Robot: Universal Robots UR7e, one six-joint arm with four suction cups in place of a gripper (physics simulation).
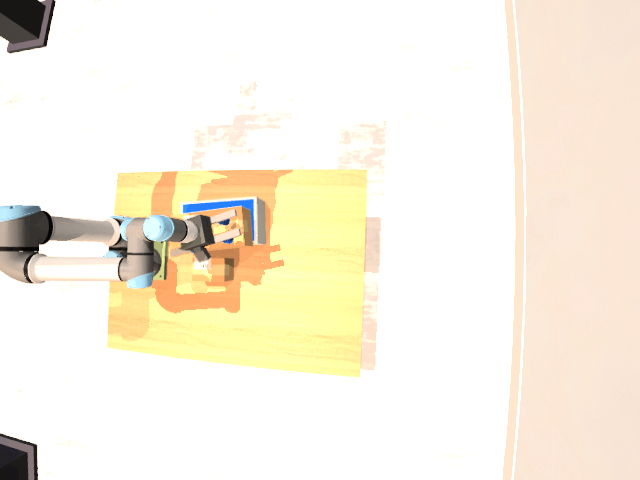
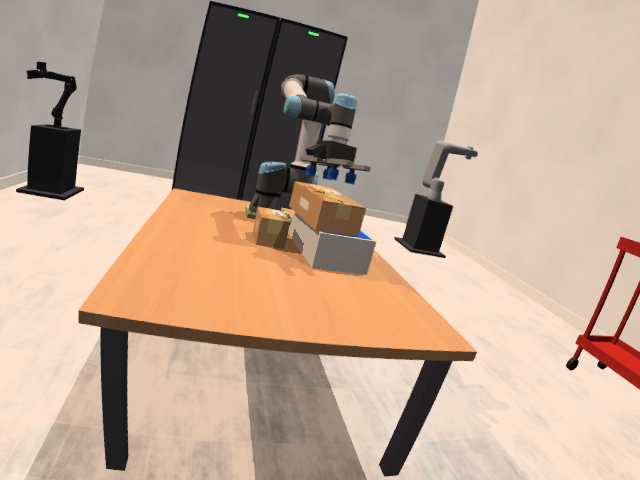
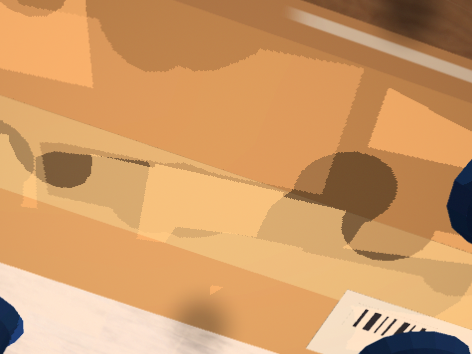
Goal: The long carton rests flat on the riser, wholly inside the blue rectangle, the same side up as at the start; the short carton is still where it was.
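Frame: origin at the arm's base, x up, y left, z back, level; metres.
Seen in the pictures: end effector, tool point: [image 2: 329, 179] [image 3: 196, 265].
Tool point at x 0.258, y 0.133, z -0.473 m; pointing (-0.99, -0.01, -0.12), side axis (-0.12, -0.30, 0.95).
A point is followed by its place in that frame.
The long carton [image 1: 247, 227] {x 0.157, y 0.175, z -0.574 m} [image 2: 343, 221] {x 0.144, y 0.187, z -0.569 m} [image 3: 225, 100] {x 0.201, y 0.114, z -0.485 m} lies flat on the grey-white riser [image 1: 261, 222] {x 0.041, y 0.209, z -0.591 m} [image 2: 341, 253] {x 0.044, y 0.201, z -0.592 m}, turned slightly against it. The blue rectangle [image 1: 222, 205] {x 0.101, y 0.272, z -0.430 m} [image 2: 365, 235] {x 0.102, y 0.291, z -0.529 m} shows along one long side and at one end; the carton's other long side is at or over the riser's edge facing the short carton. A barcode label [image 3: 380, 325] {x 0.201, y 0.181, z -0.373 m} is on its top. The short carton [image 1: 217, 273] {x 0.081, y -0.024, z -0.416 m} [image 2: 271, 229] {x 0.044, y -0.017, z -0.448 m} stands on the table beside the riser. My gripper [image 1: 225, 231] [image 2: 331, 174] is open, with blue cups a little above the long carton, a gap showing.
The wooden table [image 1: 310, 320] {x -0.019, y -0.216, z -0.821 m} [image 2: 232, 299] {x -0.019, y -0.140, z -0.896 m} carries both cartons and the riser. The arm's green base plate [image 1: 161, 271] {x 0.000, y -0.041, z -0.078 m} is at the table's robot end. A red cart [image 2: 610, 348] and two pedestals [image 2: 54, 160] [image 2: 428, 222] with small arms stand away from the table.
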